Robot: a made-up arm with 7 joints.
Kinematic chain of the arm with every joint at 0, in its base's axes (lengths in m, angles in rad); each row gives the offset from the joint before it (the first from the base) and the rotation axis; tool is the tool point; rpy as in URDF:
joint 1: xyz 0 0 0 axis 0.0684 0.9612 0.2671
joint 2: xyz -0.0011 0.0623 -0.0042 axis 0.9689 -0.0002 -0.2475
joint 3: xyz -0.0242 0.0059 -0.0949 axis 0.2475 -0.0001 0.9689
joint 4: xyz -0.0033 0 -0.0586 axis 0.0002 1 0
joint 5: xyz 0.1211 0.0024 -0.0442 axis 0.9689 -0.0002 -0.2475
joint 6: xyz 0.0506 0 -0.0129 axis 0.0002 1 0
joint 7: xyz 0.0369 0 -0.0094 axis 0.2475 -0.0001 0.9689
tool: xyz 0 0 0 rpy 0 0.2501 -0.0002
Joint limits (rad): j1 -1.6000..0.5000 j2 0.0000..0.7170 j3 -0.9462..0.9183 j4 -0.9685..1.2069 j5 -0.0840..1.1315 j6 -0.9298..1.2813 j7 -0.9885..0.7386
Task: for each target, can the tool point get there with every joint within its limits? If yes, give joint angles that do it. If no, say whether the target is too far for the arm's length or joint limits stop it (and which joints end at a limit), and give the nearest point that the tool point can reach.
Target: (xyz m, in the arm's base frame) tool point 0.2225 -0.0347 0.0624
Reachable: yes | joints -1.1152 0.5678 -0.4934 -0.4178 1.0074 0.2600 0.3946
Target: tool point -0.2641 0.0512 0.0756
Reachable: no: joint limits stop it (at a limit: joint 1, joint 2, joint 3, joint 4, joint 5) | nearest point -0.0187 0.1183 0.1122 | short by 0.257 m
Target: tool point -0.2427 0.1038 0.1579
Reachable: no: joint limits stop it (at a limit: joint 1, joint 2, joint 3, joint 4, joint 5) | nearest point -0.0198 0.1247 0.1237 | short by 0.226 m
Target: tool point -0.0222 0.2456 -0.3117
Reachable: yes | joints 0.1397 0.6184 -0.4077 0.9215 0.5206 0.7751 -0.5906
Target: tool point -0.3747 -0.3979 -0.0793
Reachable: no: too far | nearest point -0.1374 -0.0747 -0.2763 | short by 0.447 m
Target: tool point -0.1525 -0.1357 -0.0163
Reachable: no: joint limits stop it (at a limit: joint 1, joint 2, joint 3, joint 5) | nearest point -0.0128 -0.0611 0.0470 | short by 0.171 m
